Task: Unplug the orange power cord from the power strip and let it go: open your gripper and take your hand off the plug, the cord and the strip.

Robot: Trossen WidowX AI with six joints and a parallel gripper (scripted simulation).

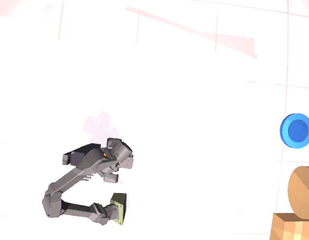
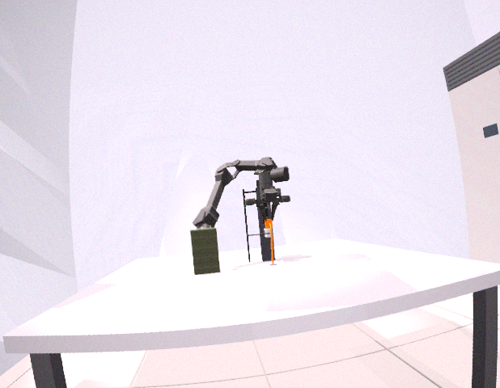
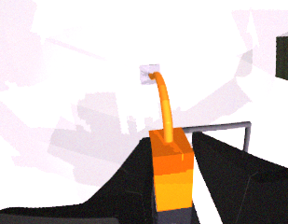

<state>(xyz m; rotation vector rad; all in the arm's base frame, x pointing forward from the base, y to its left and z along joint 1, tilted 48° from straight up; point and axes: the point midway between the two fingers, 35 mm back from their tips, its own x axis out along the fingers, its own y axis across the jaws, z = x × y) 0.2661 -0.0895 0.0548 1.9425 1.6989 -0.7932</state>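
Right now my gripper tip is 5 cm to the right of the orange plug.
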